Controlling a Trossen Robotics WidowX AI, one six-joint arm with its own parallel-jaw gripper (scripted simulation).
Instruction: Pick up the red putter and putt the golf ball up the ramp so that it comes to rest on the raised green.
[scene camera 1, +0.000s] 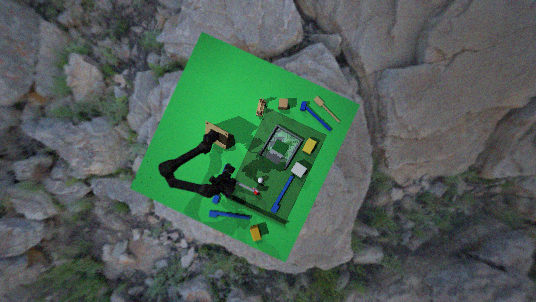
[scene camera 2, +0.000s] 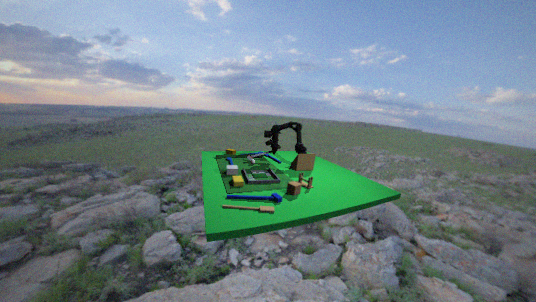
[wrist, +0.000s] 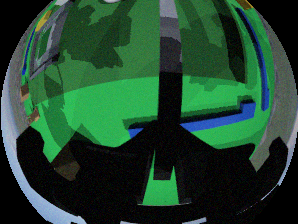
Note:
In view: my gripper (wrist: 163, 124), a blue bar (wrist: 246, 111) and a dark green course (scene camera 1: 254, 165).
The dark green course is seen too in the wrist view (wrist: 94, 49).

